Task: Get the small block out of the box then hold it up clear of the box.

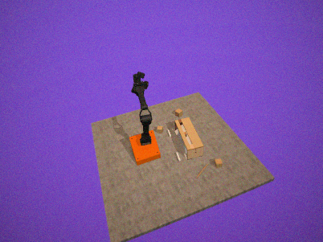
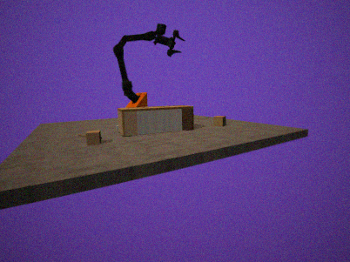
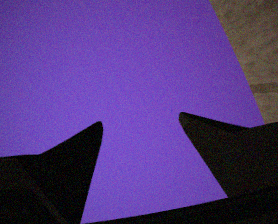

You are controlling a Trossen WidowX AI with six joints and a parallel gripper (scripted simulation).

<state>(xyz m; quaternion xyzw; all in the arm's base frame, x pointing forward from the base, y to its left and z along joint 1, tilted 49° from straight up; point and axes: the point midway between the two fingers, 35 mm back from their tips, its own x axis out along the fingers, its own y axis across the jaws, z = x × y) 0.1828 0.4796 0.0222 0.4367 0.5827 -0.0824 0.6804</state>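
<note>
Right now the tan box is 210 mm ahead of my gripper tip, 410 mm to the right of it and 490 mm below it. The rest, counted from my gripper tip: tan block (230 mm ahead, 380 mm to the right, 470 mm below); then thin brown stick (170 mm ahead, 740 mm to the right, 550 mm below).
</note>
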